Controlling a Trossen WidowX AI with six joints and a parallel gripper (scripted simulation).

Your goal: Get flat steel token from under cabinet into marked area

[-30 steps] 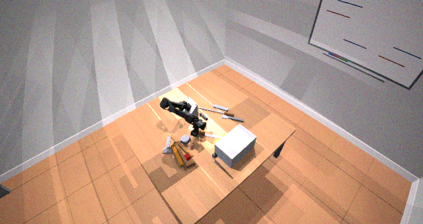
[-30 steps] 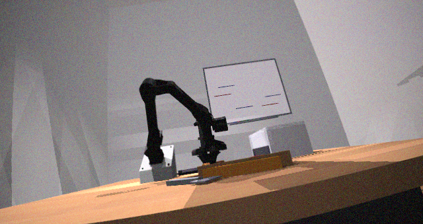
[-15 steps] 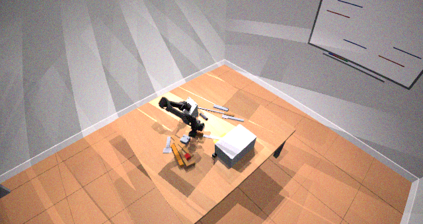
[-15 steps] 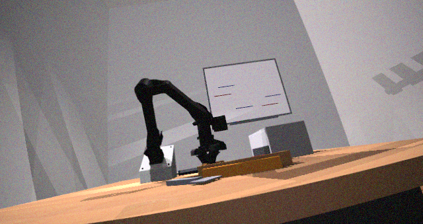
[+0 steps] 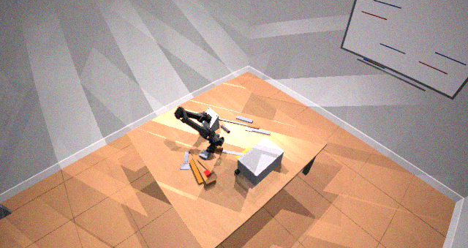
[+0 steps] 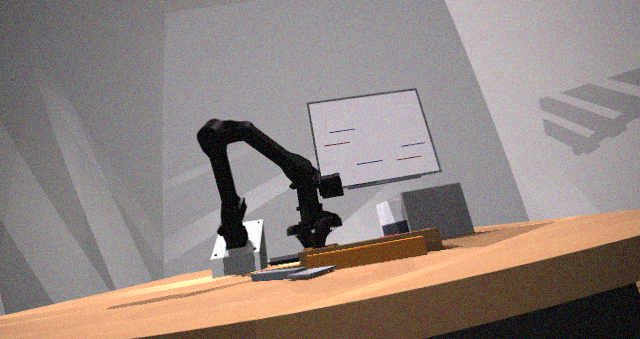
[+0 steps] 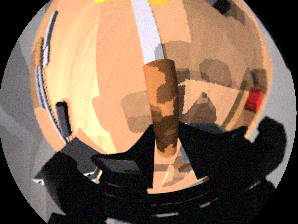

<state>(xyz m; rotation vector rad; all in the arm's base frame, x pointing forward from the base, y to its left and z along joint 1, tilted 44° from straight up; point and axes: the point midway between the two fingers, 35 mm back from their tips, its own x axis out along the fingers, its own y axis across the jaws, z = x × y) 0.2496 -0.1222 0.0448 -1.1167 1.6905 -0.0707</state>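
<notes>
Right now the grey block is 90 mm to the right of my gripper tip, 10 mm ahead of it and 10 mm above it. Also, from my gripper tip: orange bar 230 mm to the right, 100 mm ahead, 10 mm above; then thin wooden stick 150 mm to the right, 30 mm ahead; then red block 180 mm to the right, 170 mm ahead, 10 mm above.
</notes>
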